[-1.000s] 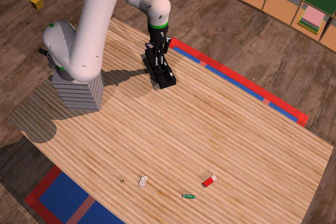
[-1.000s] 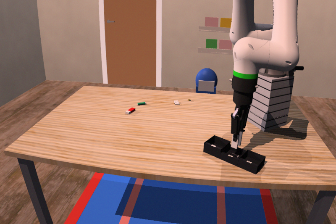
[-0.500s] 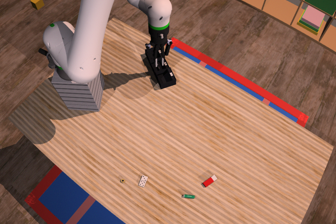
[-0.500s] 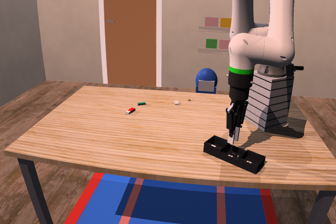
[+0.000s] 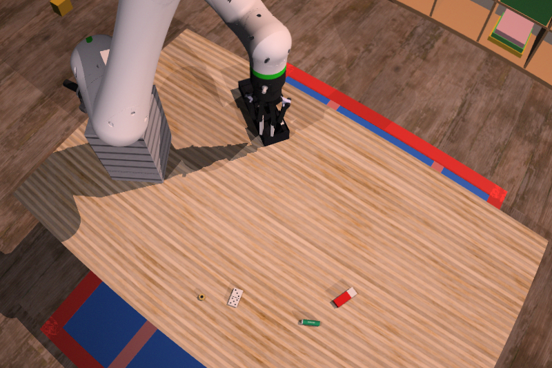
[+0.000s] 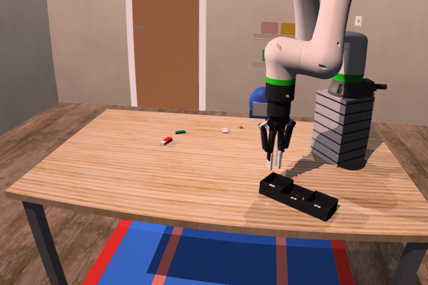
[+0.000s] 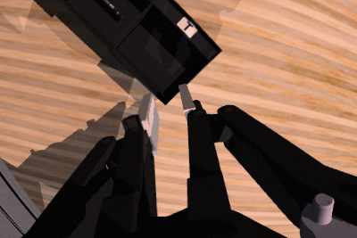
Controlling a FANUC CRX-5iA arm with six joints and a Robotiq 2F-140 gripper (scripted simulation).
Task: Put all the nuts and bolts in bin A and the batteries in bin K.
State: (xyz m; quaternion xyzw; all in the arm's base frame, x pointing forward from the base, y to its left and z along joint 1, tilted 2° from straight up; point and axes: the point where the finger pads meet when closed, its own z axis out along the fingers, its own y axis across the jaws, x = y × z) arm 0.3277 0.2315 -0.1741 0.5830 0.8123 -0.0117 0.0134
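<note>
Right now the green battery is 44 cm to the right of my hand, 36 cm ahead of it and 10 cm below it. The rest, counted from my hand: dark battery 10 cm to the left, 9 cm below, 7 cm behind; white domino 47 cm to the right, 15 cm ahead, 10 cm below; three joined black bins 10 cm to the left, 8 cm below, 7 cm behind.
</note>
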